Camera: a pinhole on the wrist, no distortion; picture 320 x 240 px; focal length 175.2 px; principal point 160.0 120.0 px. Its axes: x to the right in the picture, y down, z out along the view. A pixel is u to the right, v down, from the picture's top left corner.
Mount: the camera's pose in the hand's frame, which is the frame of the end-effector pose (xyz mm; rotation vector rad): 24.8 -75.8 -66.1 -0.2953 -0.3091 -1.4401
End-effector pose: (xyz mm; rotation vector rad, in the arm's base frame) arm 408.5 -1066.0 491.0 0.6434 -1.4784 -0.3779
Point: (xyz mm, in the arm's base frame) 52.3 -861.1 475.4
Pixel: 111 59
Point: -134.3 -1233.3 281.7
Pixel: 262 72
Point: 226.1 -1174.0 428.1
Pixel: 245 99
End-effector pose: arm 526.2 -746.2 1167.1 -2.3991 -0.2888 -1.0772
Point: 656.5 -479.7 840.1
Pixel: 219 46
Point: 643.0 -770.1 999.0
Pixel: 95 87
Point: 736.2 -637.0 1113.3
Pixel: 186 167
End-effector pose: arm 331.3 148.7 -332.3 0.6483 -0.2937 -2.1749
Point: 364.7 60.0 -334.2
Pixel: outside the picture
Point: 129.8 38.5 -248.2
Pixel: 206 220
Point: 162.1 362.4 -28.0
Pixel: 243 17
